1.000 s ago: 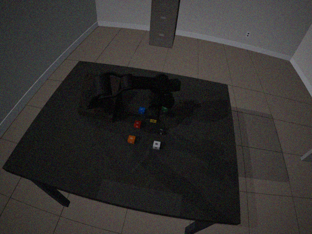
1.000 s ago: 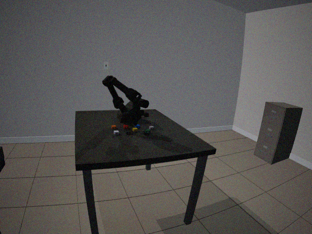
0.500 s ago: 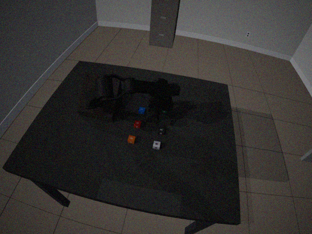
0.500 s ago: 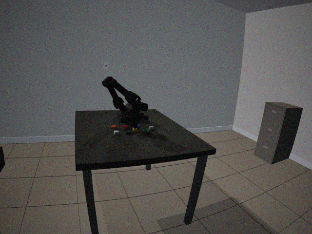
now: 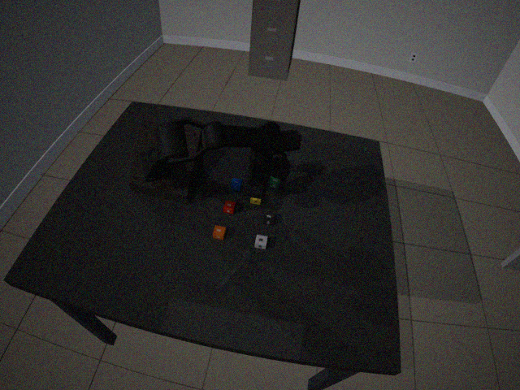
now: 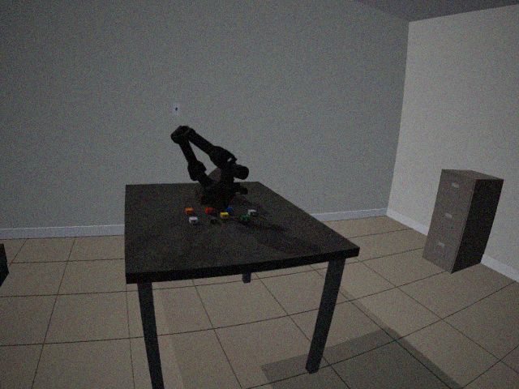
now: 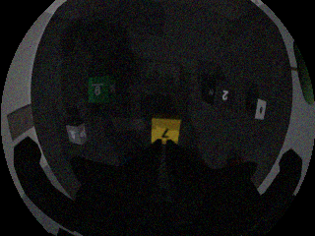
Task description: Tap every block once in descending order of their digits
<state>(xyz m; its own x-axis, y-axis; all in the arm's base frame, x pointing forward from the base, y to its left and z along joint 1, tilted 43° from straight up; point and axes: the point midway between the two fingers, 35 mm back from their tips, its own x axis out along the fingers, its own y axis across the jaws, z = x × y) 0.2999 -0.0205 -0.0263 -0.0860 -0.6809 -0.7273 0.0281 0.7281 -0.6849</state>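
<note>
The yellow block is 3 cm below my gripper tip. The rest, counted from my gripper tip: red block: 7 cm behind, 5 cm to the right, 3 cm below; black block: 7 cm to the right, 5 cm ahead, 3 cm below; blue block: 7 cm behind, 4 cm to the left, 3 cm below.
</note>
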